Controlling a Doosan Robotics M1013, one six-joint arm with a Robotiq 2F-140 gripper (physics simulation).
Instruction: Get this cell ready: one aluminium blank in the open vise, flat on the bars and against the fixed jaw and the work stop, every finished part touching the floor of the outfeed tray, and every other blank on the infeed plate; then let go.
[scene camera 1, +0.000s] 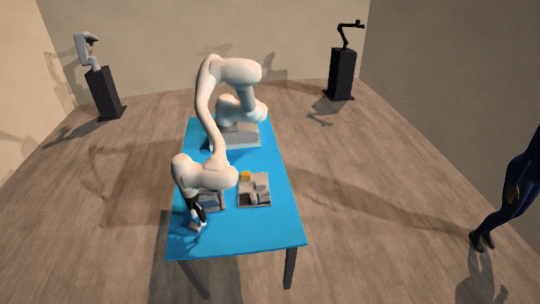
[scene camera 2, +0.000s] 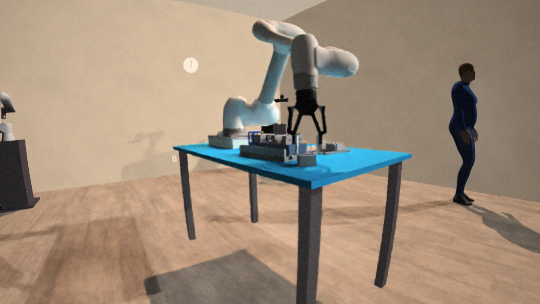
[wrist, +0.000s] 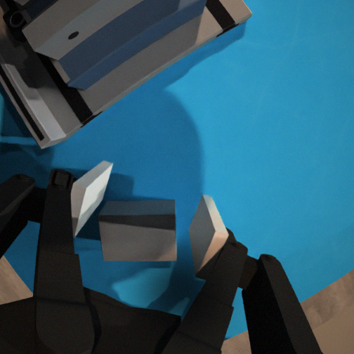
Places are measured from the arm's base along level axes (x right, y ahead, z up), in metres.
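Pixels of known places: gripper, fingertip midpoint: (scene camera 1: 199, 221) (scene camera 2: 307, 154); arm's base at its link origin: (scene camera 1: 226, 126) (scene camera 2: 233, 136).
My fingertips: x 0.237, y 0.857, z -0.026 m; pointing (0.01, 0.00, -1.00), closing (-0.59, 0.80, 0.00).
For each thing: its top centre in the pictures, then the offset to it from my fingertips. Level surfaces: height alone.
- grey aluminium blank at its top centre: (scene camera 2: 306, 154) (scene camera 1: 194, 224) dy +0.021, dx +0.029, dz +0.002 m
- vise at its top centre: (scene camera 2: 275, 133) (scene camera 1: 205, 182) dy -0.226, dx -0.053, dz +0.066 m
- orange block at its top centre: (scene camera 1: 245, 173) dy -0.308, dx -0.303, dz +0.010 m
- blue table at its surface level: dz -0.034 m
A grey aluminium blank (scene camera 1: 195, 227) (scene camera 2: 306, 160) (wrist: 139, 235) lies flat on the blue table, off the near end of the vise. My gripper (scene camera 1: 198, 218) (scene camera 2: 308, 142) (wrist: 151, 196) is partly open and points down over this blank. In the wrist view the blank lies between the two pads, with a gap on each side. The vise (scene camera 1: 212, 200) (scene camera 2: 266, 152) (wrist: 135, 55) has grey and blue jaws; its inside is partly hidden by the arm. A beige tray or plate (scene camera 1: 240, 196) bears several grey blocks and an orange block (scene camera 1: 245, 175); infeed and outfeed areas cannot be told apart.
The blue table (scene camera 1: 250, 231) (scene camera 2: 365, 159) (wrist: 280, 125) has its near edge close to the blank. The vise base stands close beside the gripper. The robot's base (scene camera 1: 240, 136) (scene camera 2: 227, 141) is at the far end. A person (scene camera 1: 521, 175) (scene camera 2: 465, 112) stands on the floor away from the table.
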